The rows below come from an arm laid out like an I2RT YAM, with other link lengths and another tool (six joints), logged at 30 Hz.
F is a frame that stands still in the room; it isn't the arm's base.
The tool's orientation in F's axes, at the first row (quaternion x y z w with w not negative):
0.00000 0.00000 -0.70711 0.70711
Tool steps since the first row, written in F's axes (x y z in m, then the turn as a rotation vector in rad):
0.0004 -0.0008 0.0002 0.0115 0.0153 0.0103
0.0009 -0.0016 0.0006 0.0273 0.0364 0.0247
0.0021 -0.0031 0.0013 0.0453 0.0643 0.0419
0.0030 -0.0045 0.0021 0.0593 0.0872 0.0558
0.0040 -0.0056 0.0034 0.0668 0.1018 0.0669
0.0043 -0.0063 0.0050 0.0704 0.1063 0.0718
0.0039 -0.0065 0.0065 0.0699 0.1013 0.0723
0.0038 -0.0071 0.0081 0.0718 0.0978 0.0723
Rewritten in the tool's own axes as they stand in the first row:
0.0008 0.0004 0.0002 -0.0153 0.0115 0.0103
0.0016 0.0009 0.0006 -0.0364 0.0273 0.0247
0.0031 0.0021 0.0013 -0.0643 0.0453 0.0419
0.0045 0.0030 0.0021 -0.0872 0.0593 0.0558
0.0056 0.0040 0.0034 -0.1018 0.0668 0.0669
0.0063 0.0043 0.0050 -0.1063 0.0704 0.0718
0.0065 0.0039 0.0065 -0.1013 0.0699 0.0723
0.0071 0.0038 0.0081 -0.0978 0.0718 0.0723

